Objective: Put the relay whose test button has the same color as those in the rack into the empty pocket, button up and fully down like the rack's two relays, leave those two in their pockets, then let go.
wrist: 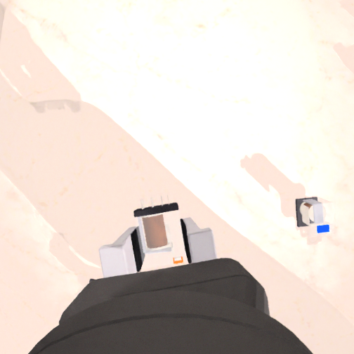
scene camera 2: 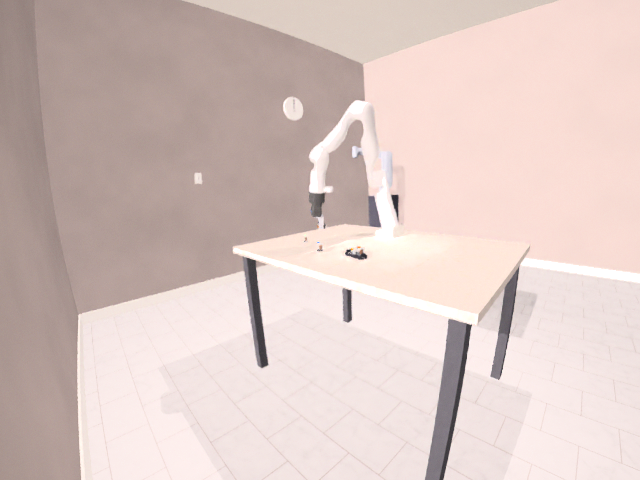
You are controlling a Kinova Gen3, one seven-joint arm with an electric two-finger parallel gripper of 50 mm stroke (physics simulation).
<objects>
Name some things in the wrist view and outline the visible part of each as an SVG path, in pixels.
The gripper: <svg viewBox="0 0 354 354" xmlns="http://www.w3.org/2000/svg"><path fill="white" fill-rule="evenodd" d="M313 353L291 330L270 316L268 298L264 287L238 261L232 258L217 258L213 230L209 227L199 228L191 217L181 218L181 228L188 264L139 272L142 260L136 225L127 228L112 244L103 244L98 249L103 277L91 280L81 289L79 294L75 296L60 315L58 325L42 337L27 354Z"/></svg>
A blue-button relay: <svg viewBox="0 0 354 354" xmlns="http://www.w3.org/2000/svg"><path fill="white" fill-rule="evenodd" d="M295 199L296 226L310 236L334 233L333 202L320 197Z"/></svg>
</objects>
